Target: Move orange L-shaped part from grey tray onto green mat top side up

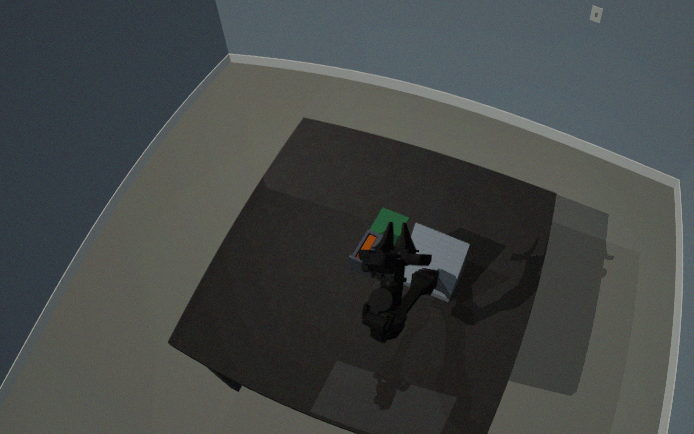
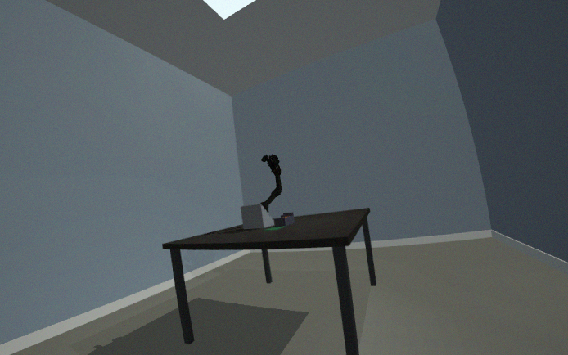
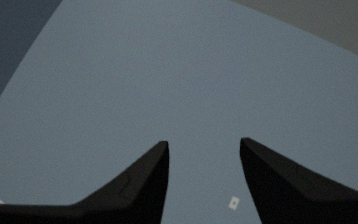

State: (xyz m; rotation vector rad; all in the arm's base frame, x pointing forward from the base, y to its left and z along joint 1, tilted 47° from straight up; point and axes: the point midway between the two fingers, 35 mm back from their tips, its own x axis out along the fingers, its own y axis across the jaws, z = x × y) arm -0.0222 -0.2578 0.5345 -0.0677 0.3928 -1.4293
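Right now the orange L-shaped part is 60 cm below my gripper tip, 22 cm to the right of it and 18 cm ahead of it. Round my gripper tip: green mat: 66 cm below, 39 cm to the right, 16 cm ahead.
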